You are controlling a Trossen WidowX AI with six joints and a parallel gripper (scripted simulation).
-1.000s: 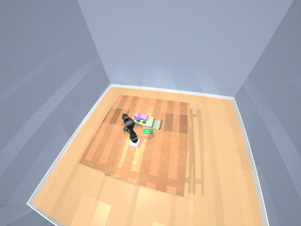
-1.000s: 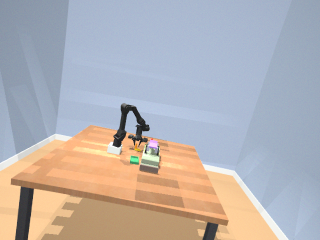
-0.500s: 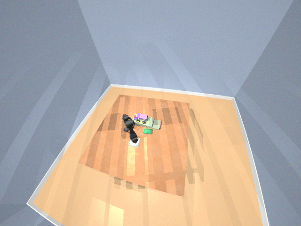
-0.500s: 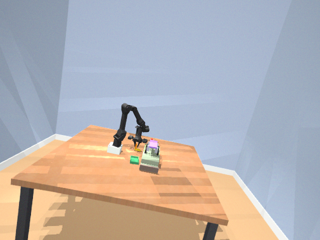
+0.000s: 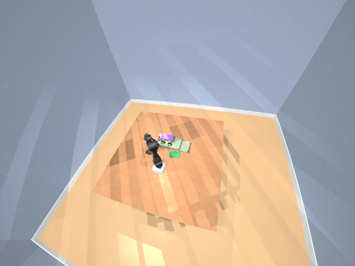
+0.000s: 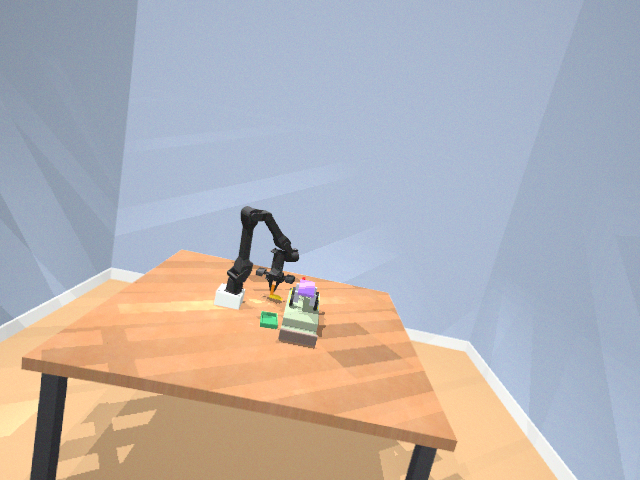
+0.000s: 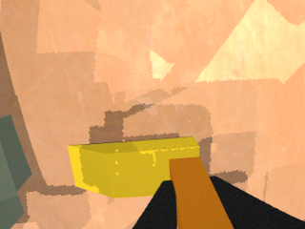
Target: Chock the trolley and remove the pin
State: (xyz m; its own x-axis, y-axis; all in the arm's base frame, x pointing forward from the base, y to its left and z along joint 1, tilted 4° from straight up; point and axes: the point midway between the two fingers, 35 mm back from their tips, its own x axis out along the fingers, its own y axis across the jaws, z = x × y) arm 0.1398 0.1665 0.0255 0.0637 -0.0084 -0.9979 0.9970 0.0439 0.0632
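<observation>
The red-headed stop pin lies 14 cm ahead of my gripper tip, 8 cm above it and 1 cm to the right of it. The rest, counted from my gripper tip: trolley (18 cm ahead, 11 cm to the right, 7 cm above); ramp (18 cm ahead, 11 cm to the right); yellow chock (2 cm ahead, 1 cm below).
</observation>
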